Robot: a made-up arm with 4 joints.
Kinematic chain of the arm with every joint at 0, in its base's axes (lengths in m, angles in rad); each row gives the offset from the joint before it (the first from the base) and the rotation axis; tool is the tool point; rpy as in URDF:
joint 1: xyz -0.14 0 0.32 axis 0.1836 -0.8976 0.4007
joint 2: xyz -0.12 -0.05 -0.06 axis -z
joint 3: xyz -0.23 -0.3 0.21 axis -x
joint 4: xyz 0 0.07 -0.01 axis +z
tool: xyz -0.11 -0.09 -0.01 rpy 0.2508 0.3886 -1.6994
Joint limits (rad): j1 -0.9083..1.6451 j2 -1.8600..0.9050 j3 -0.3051..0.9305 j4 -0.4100..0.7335
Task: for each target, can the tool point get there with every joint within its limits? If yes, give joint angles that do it. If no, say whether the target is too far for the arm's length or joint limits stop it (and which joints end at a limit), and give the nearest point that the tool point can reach.
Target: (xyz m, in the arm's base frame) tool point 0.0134 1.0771 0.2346
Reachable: no: too far | nearest point -0.3658 0.2808 0.7702 | short by 1.032 m
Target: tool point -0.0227 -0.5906 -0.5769
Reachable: no: too far | nearest point -0.1142 -0.3658 -0.1796 | short by 0.466 m
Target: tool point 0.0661 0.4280 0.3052
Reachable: no: joint limits stop it (at a limit: joint 2, joint 3, joint 4) | nearest point 0.1249 -0.1510 0.5279 | short by 0.623 m
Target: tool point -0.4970 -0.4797 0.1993
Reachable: yes | joints 0.6122 0.1001 0.5162 0.3686
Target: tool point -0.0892 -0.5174 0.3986
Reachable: yes | joints 0.5846 -1.0887 0.7460 -0.2734
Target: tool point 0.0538 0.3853 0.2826
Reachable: no: joint limits stop it (at a limit: joint 2, joint 3, joint 4) | nearest point 0.1347 -0.1570 0.5099 | short by 0.594 m
